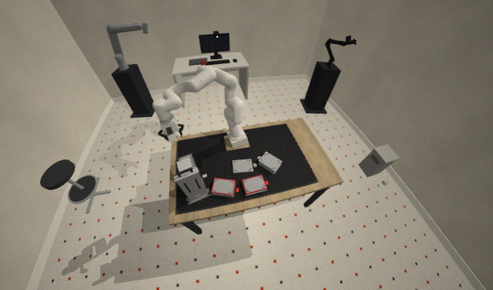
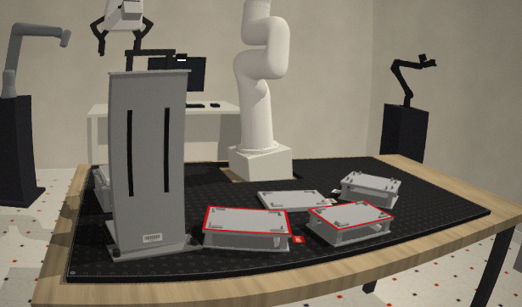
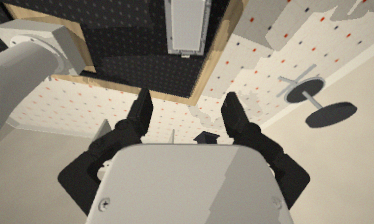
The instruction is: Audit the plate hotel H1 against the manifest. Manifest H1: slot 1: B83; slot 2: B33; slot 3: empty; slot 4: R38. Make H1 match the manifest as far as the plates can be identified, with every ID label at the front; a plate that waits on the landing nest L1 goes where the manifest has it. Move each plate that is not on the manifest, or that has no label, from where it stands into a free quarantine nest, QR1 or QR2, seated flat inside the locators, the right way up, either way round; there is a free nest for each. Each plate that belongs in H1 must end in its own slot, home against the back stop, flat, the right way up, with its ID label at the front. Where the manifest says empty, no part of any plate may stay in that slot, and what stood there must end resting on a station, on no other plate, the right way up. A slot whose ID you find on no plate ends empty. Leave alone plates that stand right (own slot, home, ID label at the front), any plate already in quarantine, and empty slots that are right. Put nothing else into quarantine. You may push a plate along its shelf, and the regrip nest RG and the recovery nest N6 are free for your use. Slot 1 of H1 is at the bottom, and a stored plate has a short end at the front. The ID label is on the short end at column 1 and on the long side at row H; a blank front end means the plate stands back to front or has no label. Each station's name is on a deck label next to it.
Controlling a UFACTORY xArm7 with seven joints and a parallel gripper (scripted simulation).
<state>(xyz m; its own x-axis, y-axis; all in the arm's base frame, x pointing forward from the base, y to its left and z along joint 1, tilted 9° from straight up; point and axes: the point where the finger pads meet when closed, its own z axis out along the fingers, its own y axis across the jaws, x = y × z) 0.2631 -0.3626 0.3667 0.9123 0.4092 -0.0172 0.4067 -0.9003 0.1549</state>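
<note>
Now: the regrip nest RG 10 mm ahead of my hand and 310 mm below it. The rest, counted from my hand: black plate: 180 mm ahead, 80 mm to the left, 200 mm below; then RG deck label: 90 mm behind, 40 mm to the right, 370 mm below; then plate hotel H1: 250 mm ahead, 110 mm to the left, 210 mm below.
</note>
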